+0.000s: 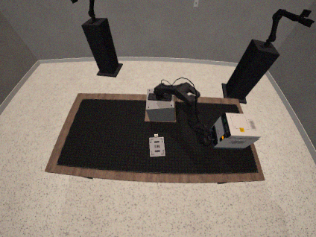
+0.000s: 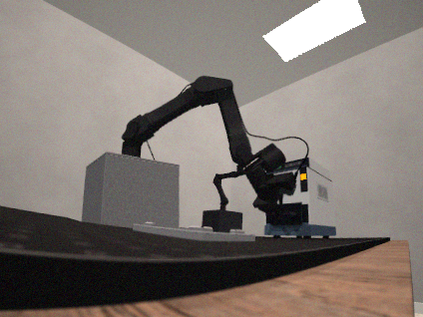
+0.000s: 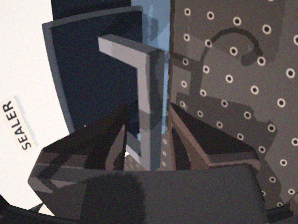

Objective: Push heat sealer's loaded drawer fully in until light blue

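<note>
Now: the sealer drawer 10 mm behind my hand, 110 mm to the left of it and 10 mm below it.
</note>
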